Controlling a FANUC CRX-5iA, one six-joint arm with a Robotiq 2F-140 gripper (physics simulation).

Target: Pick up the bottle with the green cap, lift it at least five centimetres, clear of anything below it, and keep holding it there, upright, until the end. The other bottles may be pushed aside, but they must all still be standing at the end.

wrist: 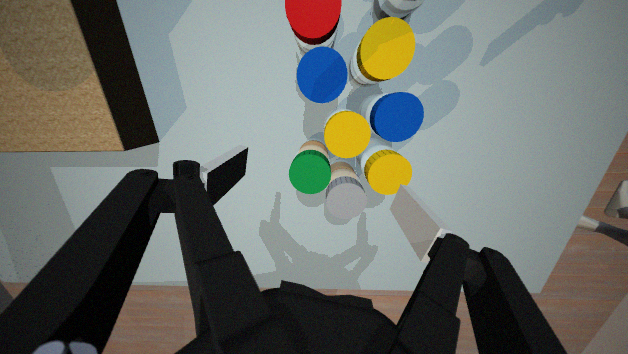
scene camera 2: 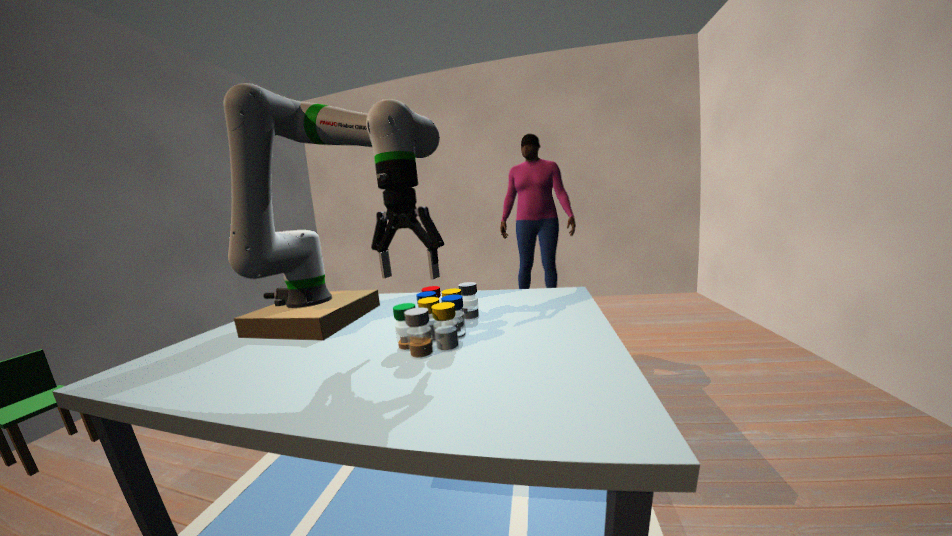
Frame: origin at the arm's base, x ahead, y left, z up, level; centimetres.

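Where they show: gripper, between the fingertips: [wrist: 322, 179] [scene camera 2: 410, 277]; arm's base, origin of its link: [scene camera 2: 309, 301].
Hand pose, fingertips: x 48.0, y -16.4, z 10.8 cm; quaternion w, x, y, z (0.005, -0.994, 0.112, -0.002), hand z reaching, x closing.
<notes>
Each offset is from my fingertips to the top centre of the thing. Level surfaces: height alone.
The green-capped bottle {dx -1.5, dy -2.1, dz -6.6 cm} [scene camera 2: 403, 311] [wrist: 310, 172] stands upright at the near left of a tight cluster on the table. A grey-capped bottle {dx +3.4, dy -5.8, dz -6.6 cm} [scene camera 2: 417, 316] [wrist: 345, 198] stands close beside it. A yellow-capped bottle {dx +2.8, dy +2.9, dz -6.6 cm} [scene camera 2: 428, 304] [wrist: 347, 134] stands just behind it, and another yellow-capped bottle {dx +8.5, dy -1.8, dz -6.6 cm} [scene camera 2: 443, 310] [wrist: 388, 172] stands to the right. My gripper [scene camera 2: 409, 264] [wrist: 322, 179] is wide open and empty, pointing down above the bottles. In the wrist view the green cap lies between its fingertips. The lower part of the green-capped bottle is partly hidden behind the grey-capped one in the scene view.
Farther back stand bottles with blue caps [scene camera 2: 451, 301] [wrist: 322, 75], a red cap {dx -1.3, dy +15.2, dz -6.6 cm} [scene camera 2: 431, 290] [wrist: 313, 17], a yellow cap {dx +6.2, dy +11.6, dz -6.6 cm} [wrist: 387, 47] and a grey cap {dx +8.9, dy +19.2, dz -6.6 cm} [scene camera 2: 467, 287]. The robot's wooden base block [scene camera 2: 279, 327] [wrist: 55, 110] is left of them on the table {dz -17.1 cm} [scene camera 2: 519, 399]. A person [scene camera 2: 534, 189] stands beyond the table.
</notes>
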